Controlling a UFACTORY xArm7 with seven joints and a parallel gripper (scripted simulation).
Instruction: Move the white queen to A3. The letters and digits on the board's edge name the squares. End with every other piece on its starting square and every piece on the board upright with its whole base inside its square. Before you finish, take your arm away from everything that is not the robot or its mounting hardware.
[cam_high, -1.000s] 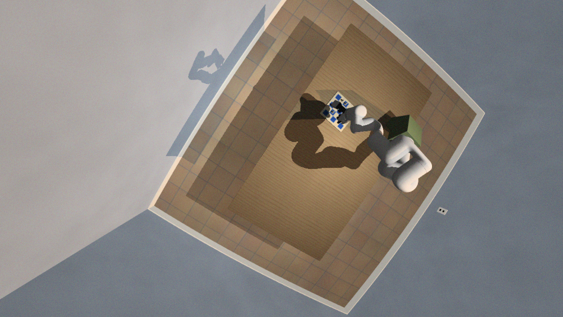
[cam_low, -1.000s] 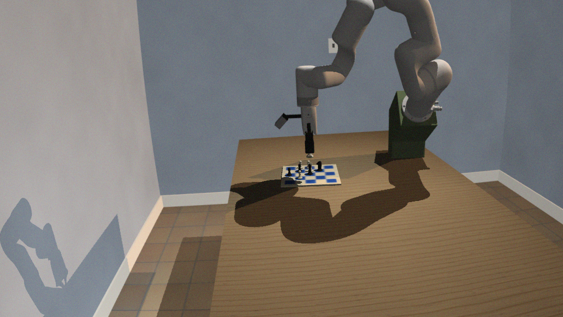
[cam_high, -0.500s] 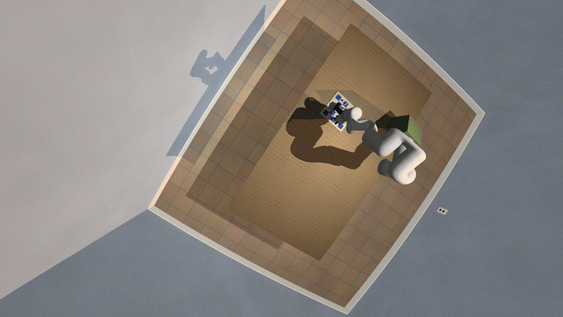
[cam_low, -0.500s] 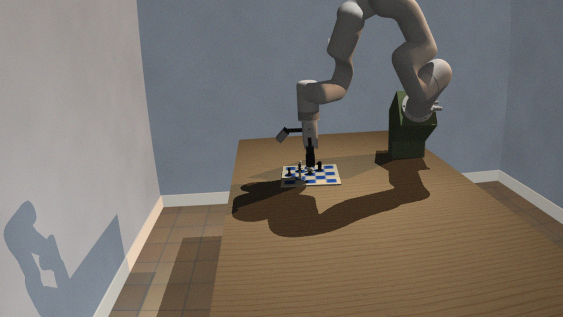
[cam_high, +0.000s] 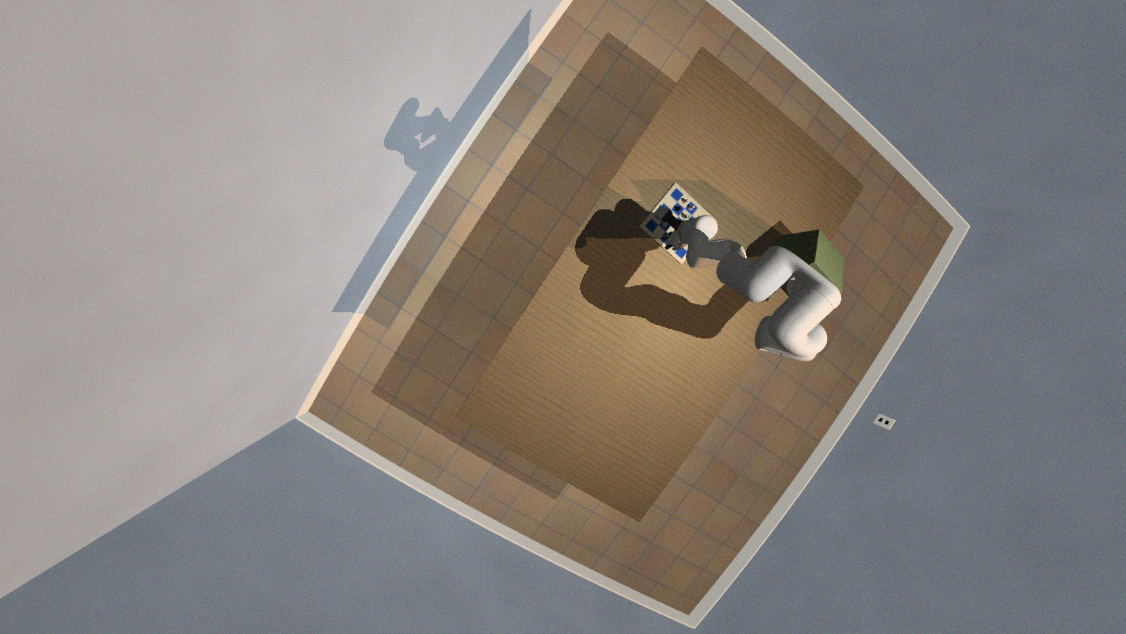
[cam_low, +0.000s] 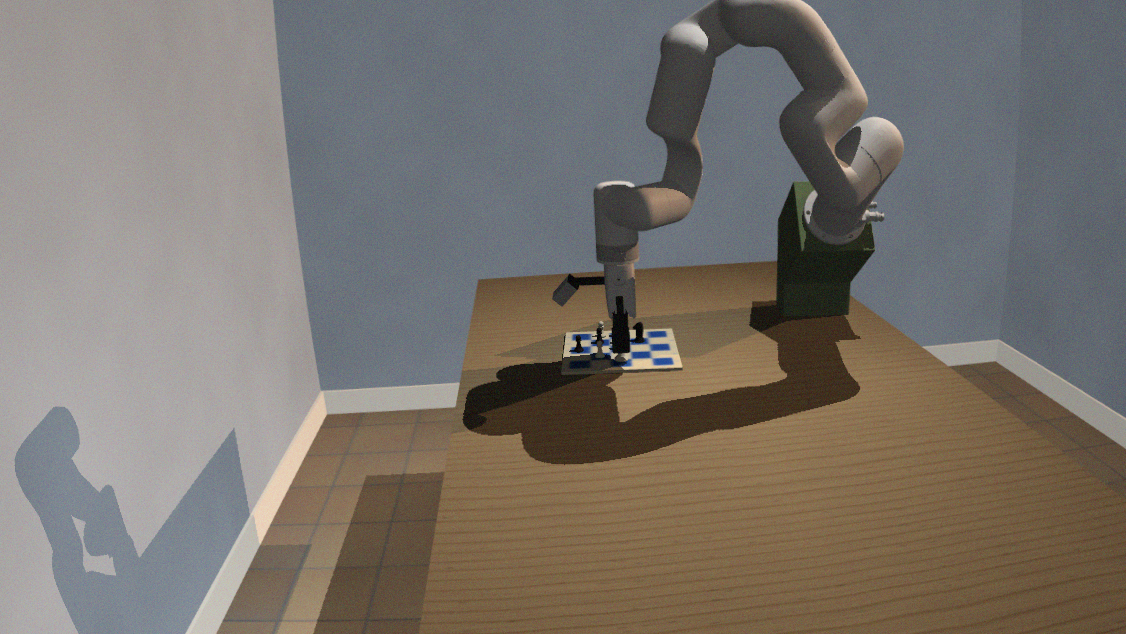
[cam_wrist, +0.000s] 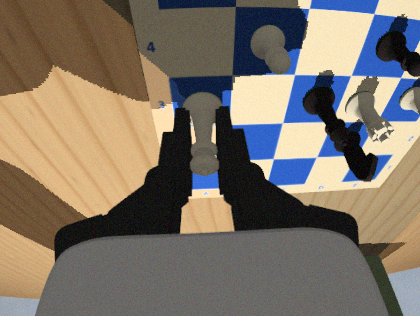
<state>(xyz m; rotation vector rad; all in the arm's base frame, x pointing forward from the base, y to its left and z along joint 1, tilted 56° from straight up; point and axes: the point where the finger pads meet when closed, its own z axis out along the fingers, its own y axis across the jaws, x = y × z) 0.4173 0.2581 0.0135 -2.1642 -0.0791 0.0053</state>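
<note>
My hand is 1 cm above the white queen. From my hand the other things lie so: black knight: 12 cm to the right, 3 cm below, 3 cm behind; chessboard: 8 cm to the right, 5 cm below.
</note>
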